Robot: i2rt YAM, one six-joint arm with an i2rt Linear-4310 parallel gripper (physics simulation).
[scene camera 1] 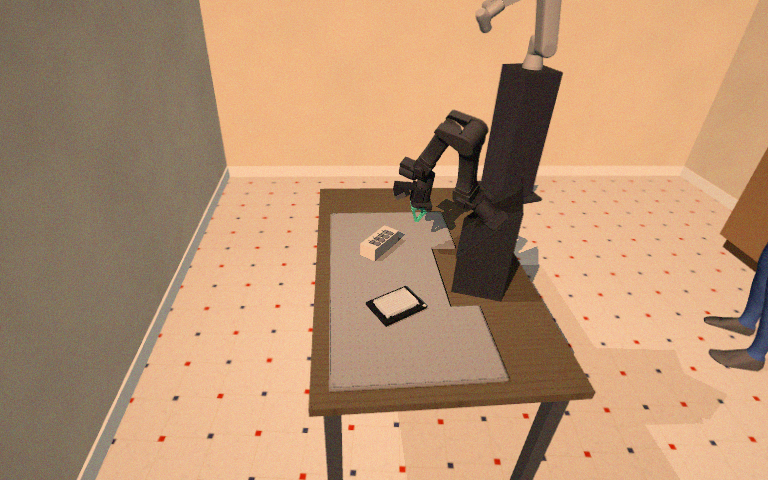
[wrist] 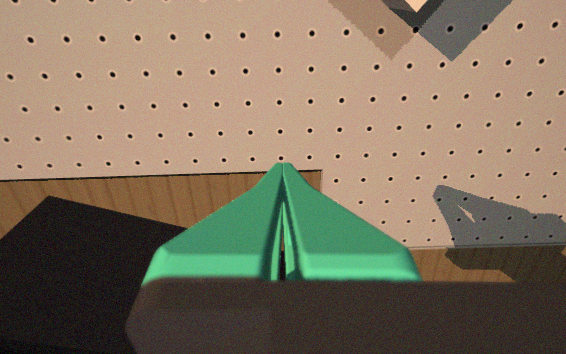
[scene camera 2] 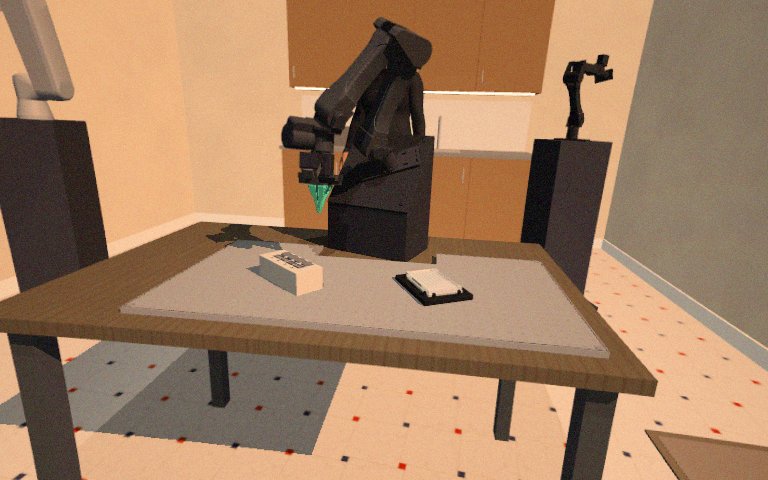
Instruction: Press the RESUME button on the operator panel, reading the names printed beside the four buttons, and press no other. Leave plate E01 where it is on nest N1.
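Frame: origin at the arm's base, x ahead, y left, z up, level; metres.
Seen in the pictures: gripper, fingertip midpoint: (scene camera 1: 416, 221) (wrist: 282, 176) (scene camera 2: 319, 212); arm's base, origin of the base link: (scene camera 1: 492, 217) (scene camera 2: 388, 165).
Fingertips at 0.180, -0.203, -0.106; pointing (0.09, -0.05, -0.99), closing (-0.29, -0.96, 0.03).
Offsets run from my fingertips to a thing's middle, as dx, dy, dz. "spot": to the spot under its first point. Level surfaces: height alone.
The operator panel @(+0.116, -0.068, -0.115) (scene camera 1: 374, 250) (scene camera 2: 307, 281) is a cream box with four dark buttons on its top, on the grey perforated mat; the printed names are too small to read. A corner of the panel @(spot: +0.032, -0.090, -0.090) (wrist: 417, 4) shows at the top edge of the wrist view. Plate E01 @(+0.180, +0.264, -0.124) (scene camera 1: 395, 301) (scene camera 2: 433, 281), white, lies on the black nest N1 @(+0.180, +0.264, -0.132) (scene camera 1: 387, 321) (scene camera 2: 430, 301). My gripper (scene camera 1: 417, 219) (scene camera 2: 320, 210) (wrist: 282, 176) has green fingers, shut tip to tip with nothing between them. It hangs above the mat's back part, between the panel and the arm's base side, apart from the panel.
The grey mat @(dz -0.143) (scene camera 1: 362, 356) (scene camera 2: 509, 322) (wrist: 150, 100) covers much of the wooden table @(dz -0.156) (scene camera 1: 543, 362) (scene camera 2: 73, 294). A tall dark pedestal (scene camera 1: 518, 141) stands behind the table's back edge in scene camera 1. Another dark pedestal (scene camera 2: 572, 192) carries a small arm at the right in scene camera 2.
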